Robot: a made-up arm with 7 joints. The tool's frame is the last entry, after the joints.
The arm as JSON. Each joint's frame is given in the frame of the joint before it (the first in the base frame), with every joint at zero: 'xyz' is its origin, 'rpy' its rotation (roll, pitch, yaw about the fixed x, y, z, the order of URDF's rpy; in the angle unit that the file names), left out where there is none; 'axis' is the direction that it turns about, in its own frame. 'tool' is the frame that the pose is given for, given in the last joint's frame.
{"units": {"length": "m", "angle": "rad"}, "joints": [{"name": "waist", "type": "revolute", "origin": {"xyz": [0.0, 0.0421, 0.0], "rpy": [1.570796, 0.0, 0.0]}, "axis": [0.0, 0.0, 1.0]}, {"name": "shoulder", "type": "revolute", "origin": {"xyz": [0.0, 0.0, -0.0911], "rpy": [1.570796, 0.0, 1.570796]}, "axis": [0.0, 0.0, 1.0]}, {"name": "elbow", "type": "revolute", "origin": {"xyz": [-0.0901, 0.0, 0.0], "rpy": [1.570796, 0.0, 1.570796]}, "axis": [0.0, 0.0, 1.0]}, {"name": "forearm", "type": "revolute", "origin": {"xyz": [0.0, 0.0, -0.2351], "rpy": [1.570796, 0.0, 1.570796]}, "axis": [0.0, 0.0, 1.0]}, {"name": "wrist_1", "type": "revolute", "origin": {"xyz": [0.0, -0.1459, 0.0], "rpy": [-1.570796, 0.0, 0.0]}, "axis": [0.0, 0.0, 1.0]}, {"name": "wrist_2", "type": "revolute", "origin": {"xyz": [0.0, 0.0, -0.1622], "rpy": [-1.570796, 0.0, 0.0]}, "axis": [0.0, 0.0, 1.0]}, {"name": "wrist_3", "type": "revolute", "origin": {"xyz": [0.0, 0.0, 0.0], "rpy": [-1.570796, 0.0, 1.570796]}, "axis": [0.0, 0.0, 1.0]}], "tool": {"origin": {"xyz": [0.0, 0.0, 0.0], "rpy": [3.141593, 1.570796, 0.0]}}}
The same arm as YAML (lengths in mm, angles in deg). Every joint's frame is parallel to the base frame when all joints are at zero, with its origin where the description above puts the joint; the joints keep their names.
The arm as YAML. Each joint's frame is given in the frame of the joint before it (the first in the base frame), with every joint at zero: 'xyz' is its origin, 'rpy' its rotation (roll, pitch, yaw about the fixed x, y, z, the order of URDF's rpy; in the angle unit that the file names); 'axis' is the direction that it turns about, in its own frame. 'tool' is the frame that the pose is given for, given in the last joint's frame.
units:
  length: mm
  angle: deg
joints:
  - name: waist
    type: revolute
    origin:
      xyz: [0.0, 42.1, 0.0]
      rpy: [0.0, 0.0, 0.0]
    axis: [0.0, -1.0, 0.0]
  - name: shoulder
    type: revolute
    origin:
      xyz: [0.0, 91.1, 0.0]
      rpy: [0.0, 0.0, 0.0]
    axis: [1.0, 0.0, 0.0]
  - name: elbow
    type: revolute
    origin:
      xyz: [0.0, 0.0, -90.1]
      rpy: [0.0, 0.0, 0.0]
    axis: [0.0, 0.0, 1.0]
  - name: forearm
    type: revolute
    origin:
      xyz: [0.0, 0.0, -235.1]
      rpy: [0.0, 0.0, 0.0]
    axis: [0.0, -1.0, 0.0]
  - name: wrist_1
    type: revolute
    origin:
      xyz: [0.0, 0.0, -145.9]
      rpy: [0.0, 0.0, 0.0]
    axis: [0.0, 0.0, 1.0]
  - name: wrist_2
    type: revolute
    origin:
      xyz: [0.0, 0.0, -162.2]
      rpy: [0.0, 0.0, 0.0]
    axis: [0.0, 1.0, 0.0]
  - name: wrist_3
    type: revolute
    origin:
      xyz: [0.0, 0.0, 0.0]
      rpy: [0.0, 0.0, 0.0]
    axis: [-1.0, 0.0, 0.0]
tool:
  origin:
    xyz: [0.0, 0.0, 0.0]
    rpy: [0.0, 0.0, 0.0]

